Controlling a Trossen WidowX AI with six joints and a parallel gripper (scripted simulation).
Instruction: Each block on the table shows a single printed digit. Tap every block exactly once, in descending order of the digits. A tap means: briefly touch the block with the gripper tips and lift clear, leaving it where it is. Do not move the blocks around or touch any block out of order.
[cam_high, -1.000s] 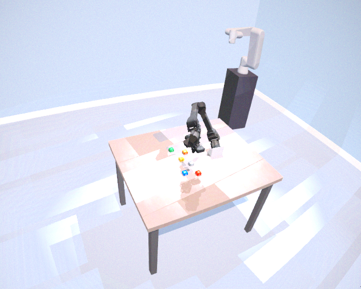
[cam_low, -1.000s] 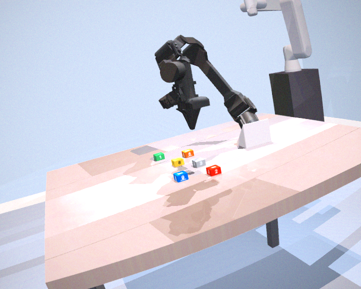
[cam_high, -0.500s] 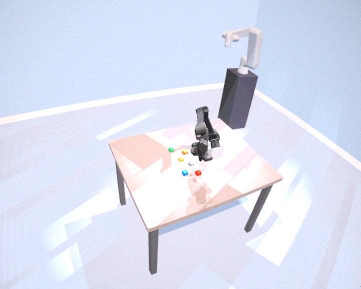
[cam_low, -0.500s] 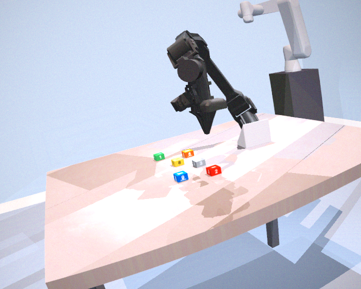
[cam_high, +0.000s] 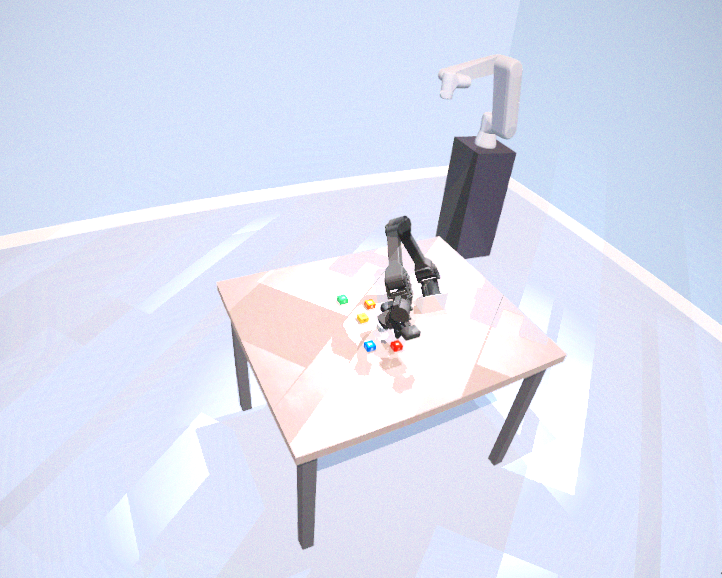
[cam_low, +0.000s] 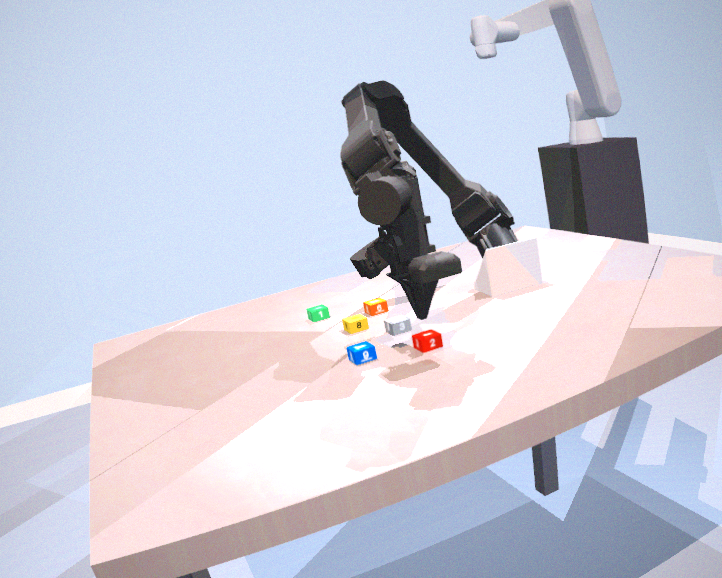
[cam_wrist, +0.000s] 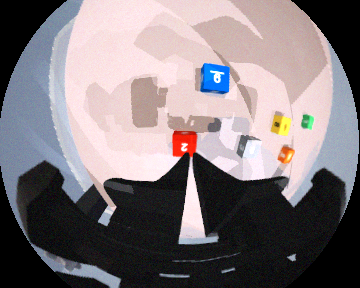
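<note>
Right now the red block is 3 cm below my gripper tip and 1 cm to the left of it. Round my gripper tip: grey block 10 cm to the right, 3 cm below, 1 cm ahead; blue block 9 cm ahead, 3 cm below, 2 cm to the right; yellow block 17 cm to the right, 6 cm ahead, 3 cm below.
</note>
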